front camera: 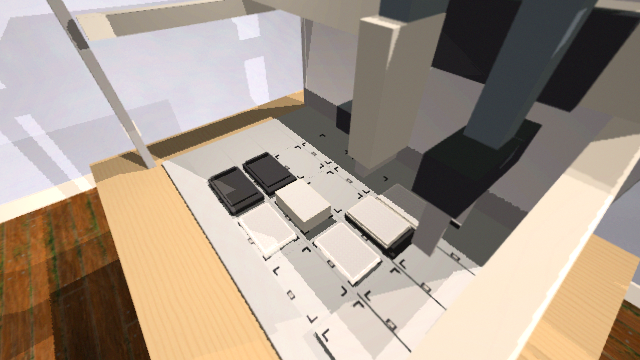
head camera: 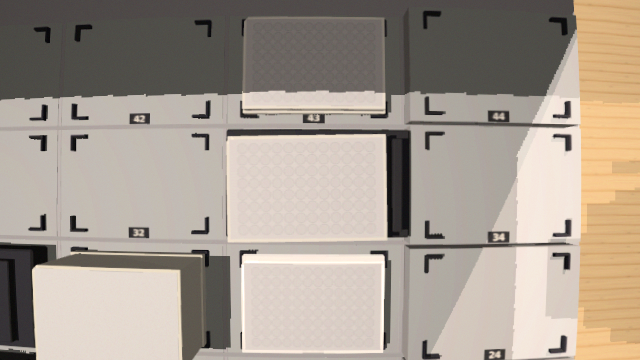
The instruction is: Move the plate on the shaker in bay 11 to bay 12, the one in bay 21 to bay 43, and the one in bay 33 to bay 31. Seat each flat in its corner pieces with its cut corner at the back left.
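Frame: origin at the robot's base, x back, y right, z up, level; metres.
Where they show: gripper, between the fingertips: [front camera: 436, 234]; robot's base, origin of its link: [front camera: 212, 187].
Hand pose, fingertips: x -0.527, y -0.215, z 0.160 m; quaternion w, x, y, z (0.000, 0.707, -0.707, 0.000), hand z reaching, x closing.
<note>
Each offset is from my fingertips to the centre of the thing.
My gripper [front camera: 444, 237] is open, with its jaws apart and no plate between them, over the right part of the deck in the front view. It does not show in the head view. A pale plate {dy -0.039, dx +0.140, dz -0.130 m} [front camera: 382, 220] [head camera: 307, 187] lies on the black shaker {dy -0.043, dx +0.132, dz -0.144 m} [front camera: 400, 246] [head camera: 399, 185] in bay 33. Another plate {dy -0.148, dx +0.135, dz -0.153 m} [front camera: 402, 200] [head camera: 314, 62] lies in bay 43, flat within its corner pieces; its cut corner is unclear. A white plate {dy +0.173, dx +0.303, dz -0.151 m} [front camera: 267, 230] lies in bay 12. The black shakers in bay 11 {dy +0.171, dx +0.467, dz -0.144 m} [front camera: 236, 190] and bay 21 {dy +0.064, dx +0.467, dz -0.144 m} [front camera: 270, 172] [head camera: 22, 295] carry no plate.
A tall white block {dy +0.066, dx +0.299, dz -0.139 m} [front camera: 302, 202] [head camera: 107, 312] stands in bay 22. A white plate {dy +0.066, dx +0.135, dz -0.153 m} [front camera: 347, 252] [head camera: 313, 305] lies in bay 23, in front of the bay 33 shaker. The pale pipetting stage [front camera: 382, 95] hangs left of the gripper in the front view.
</note>
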